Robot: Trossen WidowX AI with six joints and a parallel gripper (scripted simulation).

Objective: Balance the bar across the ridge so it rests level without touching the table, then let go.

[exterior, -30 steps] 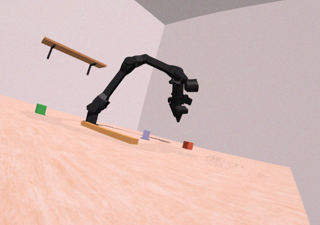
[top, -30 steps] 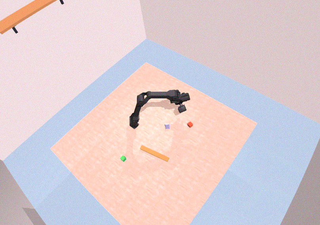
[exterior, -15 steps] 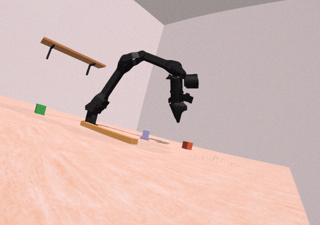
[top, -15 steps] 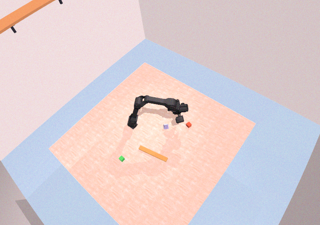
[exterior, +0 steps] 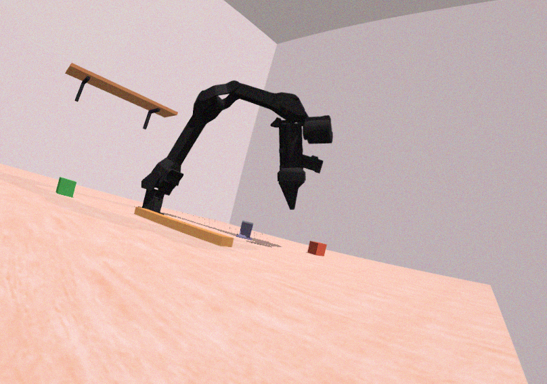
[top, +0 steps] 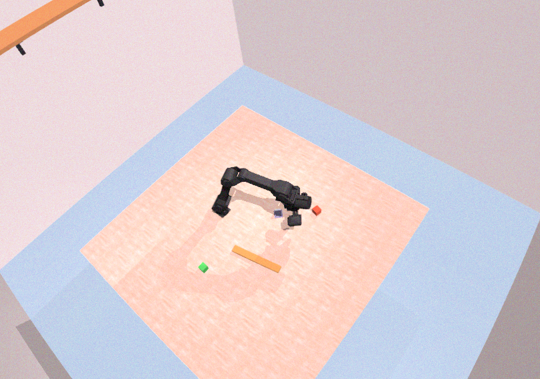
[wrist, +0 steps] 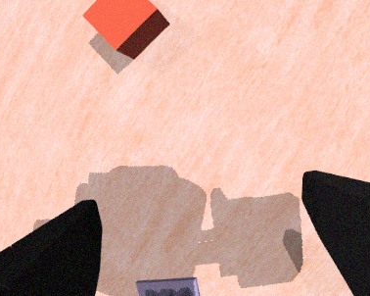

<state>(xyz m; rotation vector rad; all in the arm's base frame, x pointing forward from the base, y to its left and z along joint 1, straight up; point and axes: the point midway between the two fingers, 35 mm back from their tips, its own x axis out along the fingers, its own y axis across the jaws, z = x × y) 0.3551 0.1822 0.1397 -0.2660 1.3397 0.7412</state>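
Now: the bar 29 cm to the right of my gripper tip, 10 cm below it and 4 cm behind it. Also, from my gripper tip: green cube: 48 cm to the right, 20 cm behind, 9 cm below; then red cube: 10 cm to the left, 9 cm below, 4 cm ahead.
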